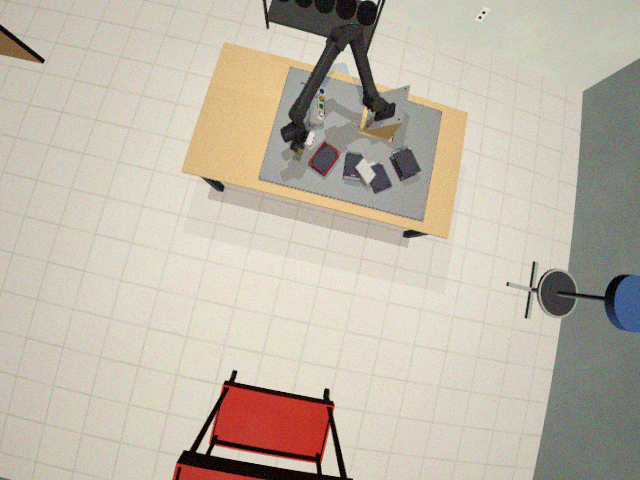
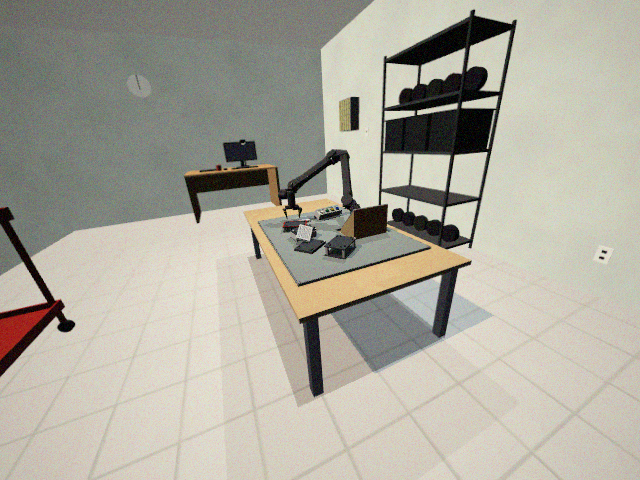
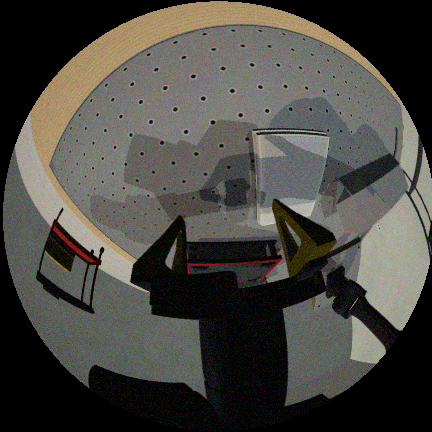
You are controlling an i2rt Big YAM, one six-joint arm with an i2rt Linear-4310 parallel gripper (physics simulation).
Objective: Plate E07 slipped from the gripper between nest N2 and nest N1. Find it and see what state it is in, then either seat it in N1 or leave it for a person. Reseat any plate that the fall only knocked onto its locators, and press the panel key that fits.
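Places are measured from the arm's base along level axes (x ahead, y left, z up), in centimetres.
Pixels of known places: gripper, fingertip midpoint: (image 1: 299, 146) (image 2: 293, 218) (image 3: 227, 210); arm's base, origin of the base link: (image 1: 385, 112) (image 2: 358, 217) (image 3: 334, 281).
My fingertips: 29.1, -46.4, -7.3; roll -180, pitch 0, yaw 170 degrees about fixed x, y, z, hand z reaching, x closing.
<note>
Ahead of a thing's pixels: the offset from my fingertips to its top centre, as dx, dy, dz. "pt": to the spot under its first point. Level surfaces: height alone.
My gripper (image 1: 297, 150) (image 2: 293, 213) (image 3: 227, 210) is open and empty above the grey mat, beside a white plate-like piece @[-7.9, +0.7, -1.5] (image 1: 310, 138) (image 3: 295, 175) that lies on it. A red-edged dark nest @[+4.3, +15.9, +1.7] (image 1: 324, 158) (image 2: 295, 224) (image 3: 230, 263) is close by. A second white plate (image 1: 364, 171) (image 2: 303, 232) is tilted, with its edges over or against a dark nest @[pt +6.5, +33.1, +2.6] (image 1: 352, 166) and a flat dark piece @[pt +8.2, +52.2, -1.4] (image 1: 380, 178) (image 2: 309, 246). A dark nest on posts @[pt -2.8, +64.9, +3.0] (image 1: 405, 163) (image 2: 340, 246) stands at the far side. The key panel @[-28.3, +5.3, +5.5] (image 1: 317, 112) (image 2: 328, 212) has coloured keys. Labels are unreadable.
A wooden upright board (image 1: 385, 131) (image 2: 372, 222) stands on the mat @[dz -3.1] (image 1: 408, 198) (image 2: 310, 268) near the arm's base. The wooden table @[dz -4.2] (image 1: 217, 113) (image 2: 361, 284) extends past the mat. A black shelf rack (image 2: 448, 192) stands behind.
</note>
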